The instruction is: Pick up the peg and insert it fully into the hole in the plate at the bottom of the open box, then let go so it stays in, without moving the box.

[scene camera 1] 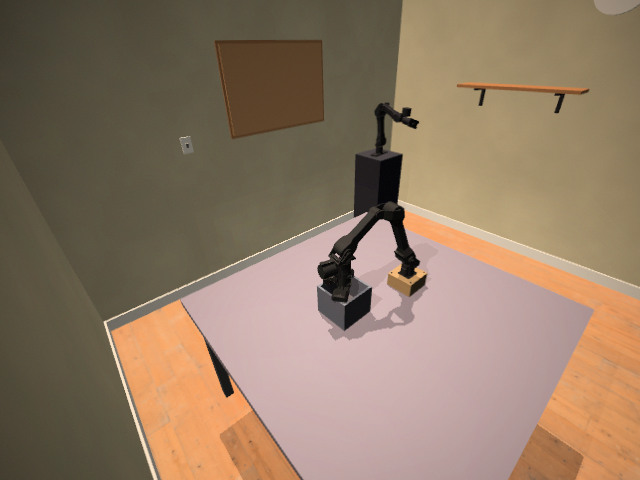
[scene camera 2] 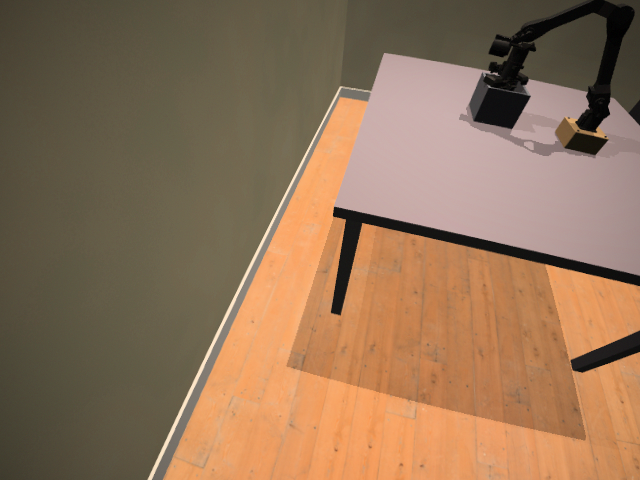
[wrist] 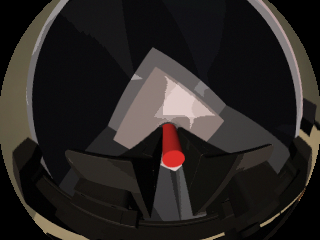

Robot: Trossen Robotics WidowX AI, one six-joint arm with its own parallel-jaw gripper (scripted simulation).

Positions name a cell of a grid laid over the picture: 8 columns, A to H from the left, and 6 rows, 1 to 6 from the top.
Scene:
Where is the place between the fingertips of my gripper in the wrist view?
E4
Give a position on a dark grey box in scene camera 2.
G2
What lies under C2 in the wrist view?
A dark grey box.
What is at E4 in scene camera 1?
A dark grey box.

